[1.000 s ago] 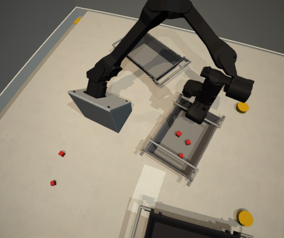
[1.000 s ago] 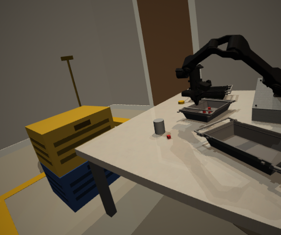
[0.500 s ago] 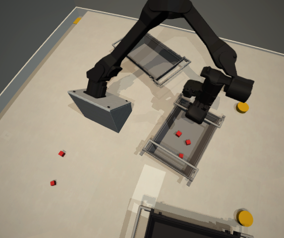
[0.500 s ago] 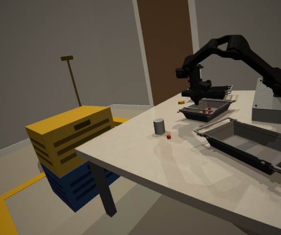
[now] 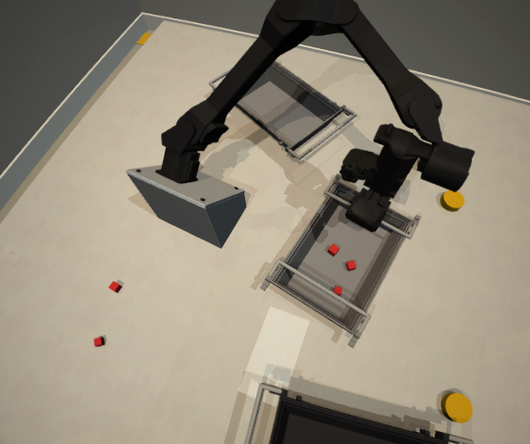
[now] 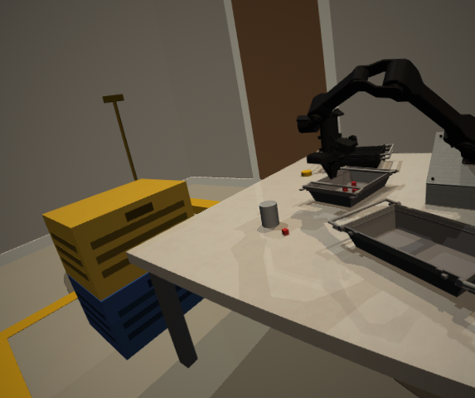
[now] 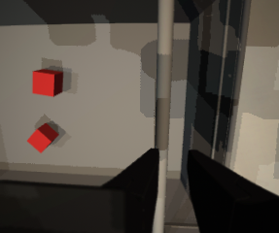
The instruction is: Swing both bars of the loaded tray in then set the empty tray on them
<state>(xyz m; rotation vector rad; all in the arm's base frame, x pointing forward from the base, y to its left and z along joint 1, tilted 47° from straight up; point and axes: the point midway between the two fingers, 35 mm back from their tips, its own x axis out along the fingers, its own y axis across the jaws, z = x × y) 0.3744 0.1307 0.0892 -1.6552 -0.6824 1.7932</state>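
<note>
Now: gripper tip 33 cm past the empty tray, 21 cm to the right of it and 4 cm above it. The rest, counted from my gripper tip: red block: 27 cm to the left, 8 cm below.
</note>
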